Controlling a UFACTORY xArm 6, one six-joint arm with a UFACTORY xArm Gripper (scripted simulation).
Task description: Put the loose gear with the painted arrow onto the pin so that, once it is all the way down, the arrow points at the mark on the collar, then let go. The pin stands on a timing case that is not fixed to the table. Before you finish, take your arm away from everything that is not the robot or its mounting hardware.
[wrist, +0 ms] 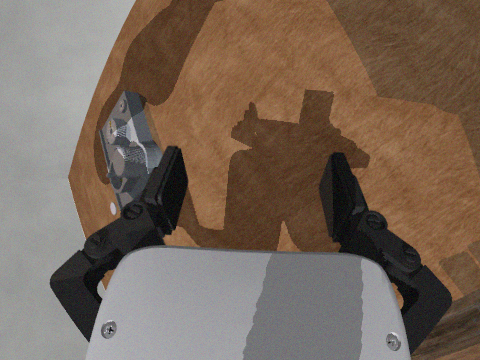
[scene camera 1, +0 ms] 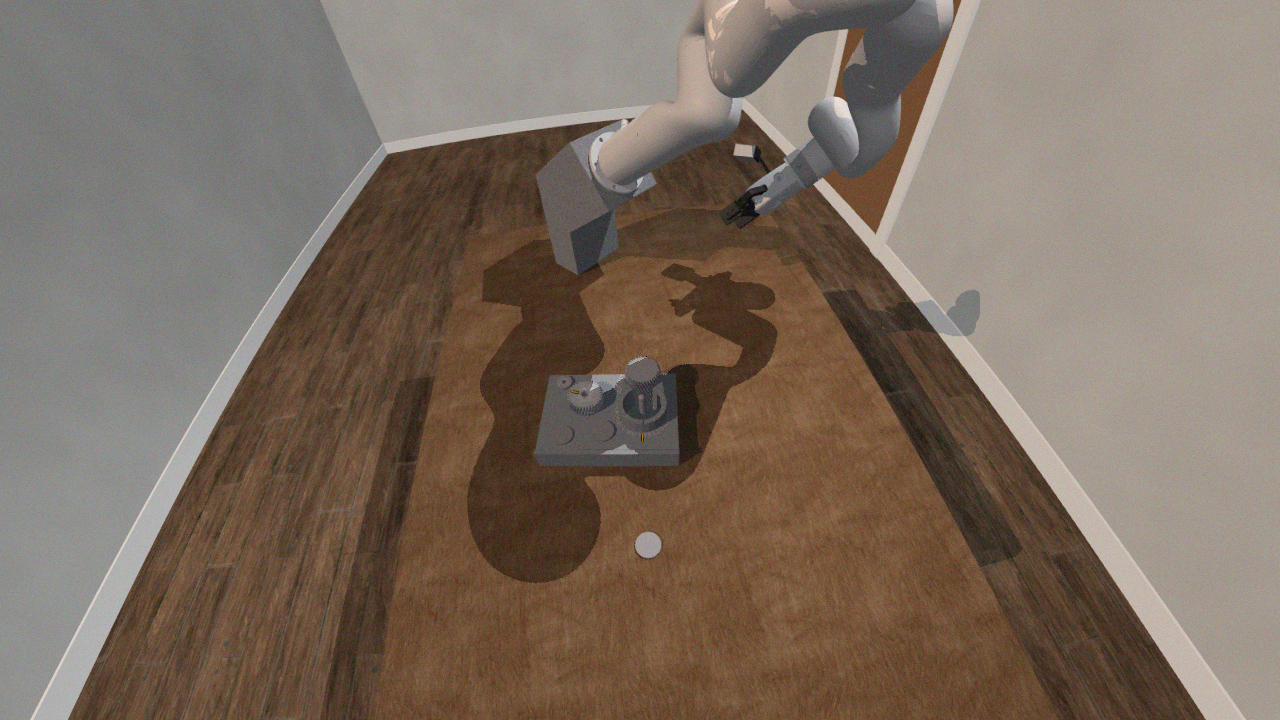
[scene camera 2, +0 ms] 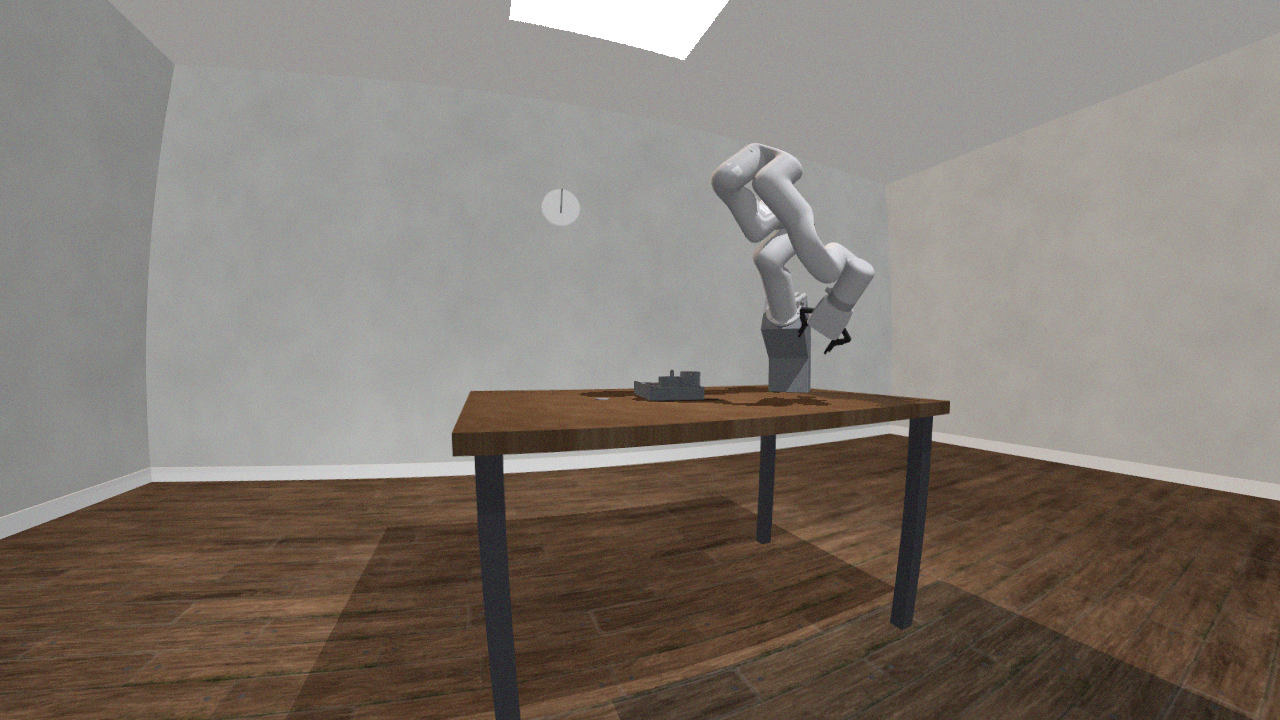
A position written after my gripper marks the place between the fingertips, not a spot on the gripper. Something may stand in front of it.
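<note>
Looking through scene camera 1, I see my gripper (scene camera 1: pixel 729 221), and I also see a grey timing case (scene camera 1: pixel 646 425) and a grey gear (scene camera 1: pixel 587 396). The wrist view shows me my gripper (wrist: pixel 254 166) as well as the grey timing case (wrist: pixel 128 161). In scene camera 2 I see the grey timing case (scene camera 2: pixel 686 386) again, together with my gripper (scene camera 2: pixel 812 343).
</note>
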